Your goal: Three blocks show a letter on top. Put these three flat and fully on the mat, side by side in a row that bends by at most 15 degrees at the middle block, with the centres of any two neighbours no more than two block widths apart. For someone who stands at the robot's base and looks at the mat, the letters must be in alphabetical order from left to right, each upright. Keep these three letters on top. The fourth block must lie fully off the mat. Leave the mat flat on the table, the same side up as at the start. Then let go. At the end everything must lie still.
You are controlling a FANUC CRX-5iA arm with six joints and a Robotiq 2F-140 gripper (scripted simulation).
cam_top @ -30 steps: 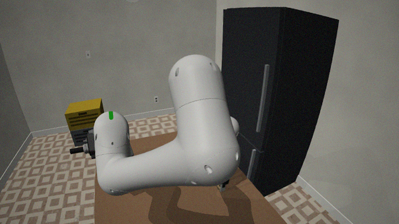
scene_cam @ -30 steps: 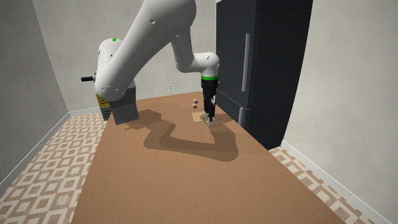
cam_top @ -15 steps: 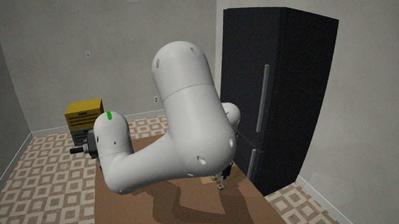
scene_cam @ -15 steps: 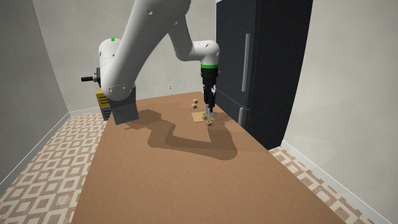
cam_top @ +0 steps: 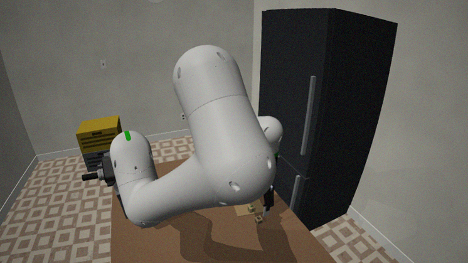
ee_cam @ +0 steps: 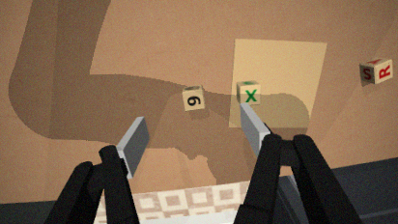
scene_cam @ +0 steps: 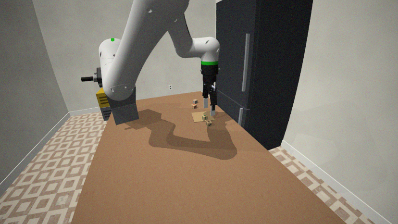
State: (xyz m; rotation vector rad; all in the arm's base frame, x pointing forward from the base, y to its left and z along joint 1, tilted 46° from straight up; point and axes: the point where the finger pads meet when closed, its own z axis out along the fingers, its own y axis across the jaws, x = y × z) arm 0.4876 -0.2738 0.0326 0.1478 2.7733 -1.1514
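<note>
Now: the F block 370 mm to the left of my hand, 110 mm below it and 90 mm ahead of it. From my hand the other things lie so: block marked 9: 110 mm below; tan mat: 130 mm to the left, 120 mm below, 20 mm ahead; X block: 100 mm below, 80 mm to the left, 10 mm ahead.
</note>
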